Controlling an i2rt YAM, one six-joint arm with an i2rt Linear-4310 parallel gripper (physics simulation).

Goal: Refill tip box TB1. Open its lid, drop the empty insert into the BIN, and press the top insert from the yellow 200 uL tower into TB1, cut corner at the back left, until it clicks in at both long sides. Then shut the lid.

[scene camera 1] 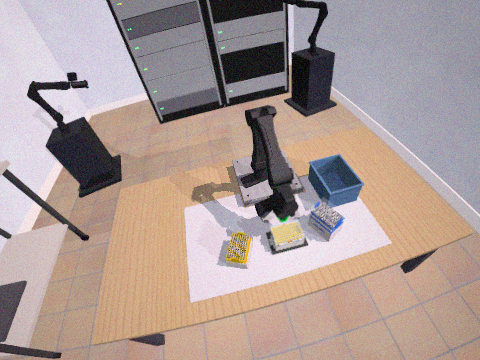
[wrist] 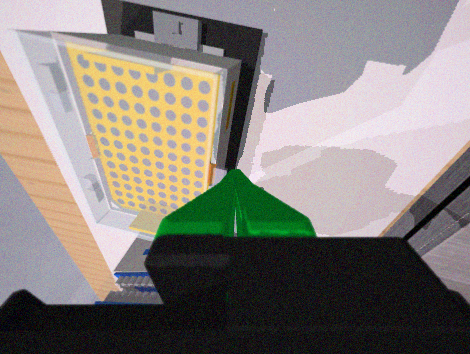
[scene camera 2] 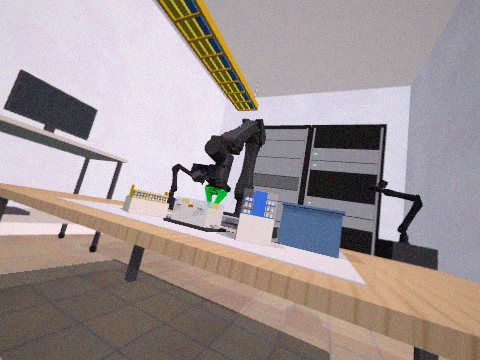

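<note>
Tip box TB1 (scene camera 1: 289, 243) (scene camera 2: 192, 216) (wrist: 227, 105) sits in a dark holder on the white mat. Its clear lid (wrist: 36, 55) looks shut over a yellow insert (scene camera 1: 287, 232) (wrist: 144, 125) with grey round spots. My gripper (scene camera 1: 284, 219) (scene camera 2: 215, 204) (wrist: 235, 177) has green fingers, shut with nothing between them. The fingertips point down beside TB1's long side that faces the arm base, close to an orange tab; whether they touch is not clear. The yellow tower (scene camera 1: 239, 248) (scene camera 2: 146, 202) stands left of TB1 in the first scene view. The blue BIN (scene camera 1: 346, 197) (scene camera 2: 311, 230) stands at the back right.
A white tower with blue inserts (scene camera 1: 326, 220) (scene camera 2: 255, 229) stands between TB1 and the BIN, and partly shows at the bottom left of the wrist view. The arm's base plate (scene camera 1: 241, 169) is behind the white mat (scene camera 1: 210, 280). Server racks and two other arms stand beyond the table.
</note>
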